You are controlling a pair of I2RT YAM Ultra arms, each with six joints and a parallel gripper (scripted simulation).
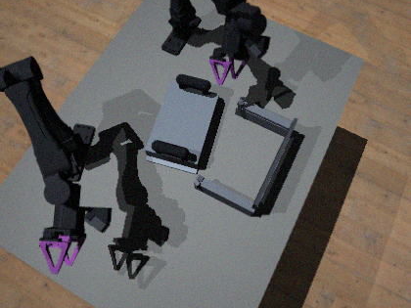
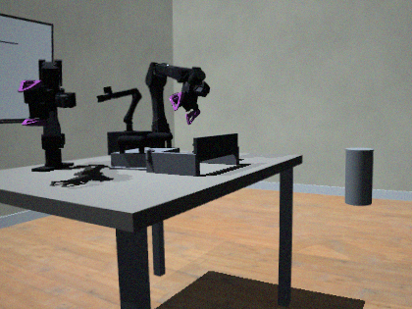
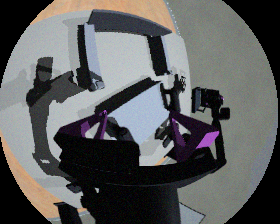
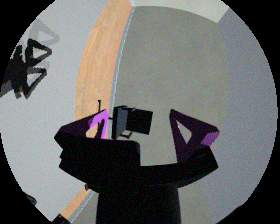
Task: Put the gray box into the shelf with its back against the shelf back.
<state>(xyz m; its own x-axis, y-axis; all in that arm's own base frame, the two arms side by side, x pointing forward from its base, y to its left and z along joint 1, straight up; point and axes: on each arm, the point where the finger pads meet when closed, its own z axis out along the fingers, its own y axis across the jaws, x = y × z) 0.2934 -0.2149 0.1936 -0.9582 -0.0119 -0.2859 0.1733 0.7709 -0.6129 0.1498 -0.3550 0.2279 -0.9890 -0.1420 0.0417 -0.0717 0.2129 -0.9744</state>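
Right now my right hand is 540 mm to the right of the gray box, 170 mm above it and 40 mm past it.
The gray box is 70 mm behind my left hand, 140 mm to the right of it and 140 mm below it.
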